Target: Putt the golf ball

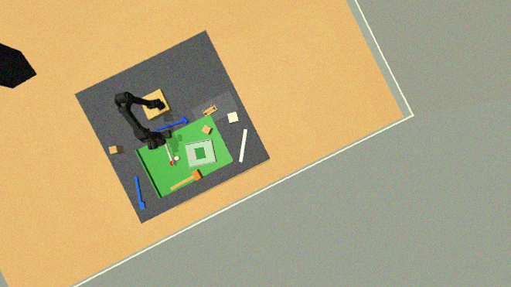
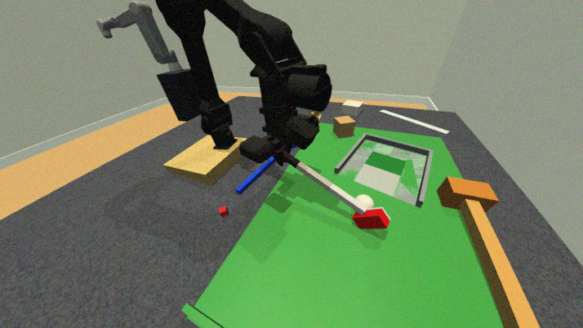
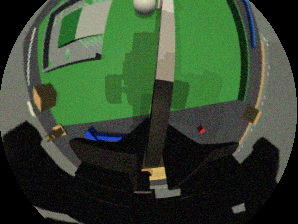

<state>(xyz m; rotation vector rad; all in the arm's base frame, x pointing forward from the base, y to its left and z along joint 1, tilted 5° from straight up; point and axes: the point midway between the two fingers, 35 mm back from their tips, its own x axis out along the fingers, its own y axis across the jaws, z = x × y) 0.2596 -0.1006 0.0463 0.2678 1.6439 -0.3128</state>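
The blue putter lies 80 mm behind my gripper tip, 90 mm to the left of it and 60 mm below it. From my gripper tip the other things lie so: red cube: 120 mm behind, 130 mm to the right, 70 mm below; red putter: 110 mm ahead, 40 mm to the right; white golf ball: 210 mm ahead, 30 mm to the right, 50 mm below.
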